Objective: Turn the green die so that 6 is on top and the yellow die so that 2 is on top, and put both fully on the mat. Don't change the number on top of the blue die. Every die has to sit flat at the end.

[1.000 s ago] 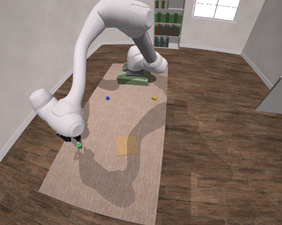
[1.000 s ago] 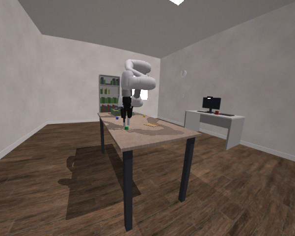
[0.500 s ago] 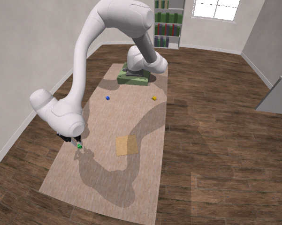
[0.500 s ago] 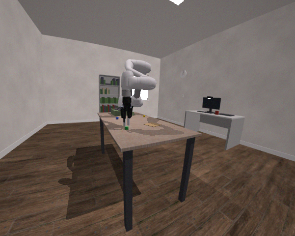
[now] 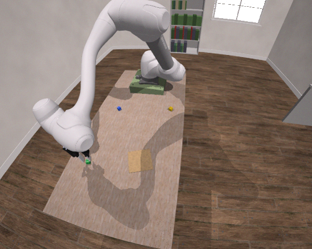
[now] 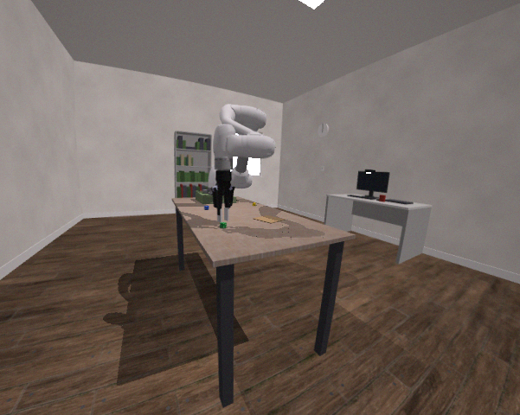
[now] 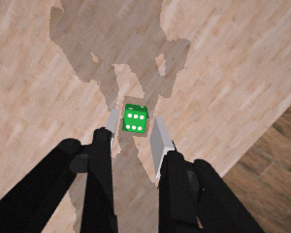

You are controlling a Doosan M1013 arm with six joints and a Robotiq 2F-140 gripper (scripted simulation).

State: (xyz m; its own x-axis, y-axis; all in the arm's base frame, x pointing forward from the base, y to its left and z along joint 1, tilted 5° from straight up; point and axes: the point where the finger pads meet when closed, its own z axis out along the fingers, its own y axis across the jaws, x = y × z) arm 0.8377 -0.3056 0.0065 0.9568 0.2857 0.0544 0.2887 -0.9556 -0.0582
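Right now my hand is 5 cm above the green die. The rest, counted from my hand: tan mat: 32 cm to the left, 6 cm below, 4 cm behind; then blue die: 48 cm behind, 9 cm to the left, 5 cm below; then yellow die: 50 cm to the left, 49 cm behind, 5 cm below.
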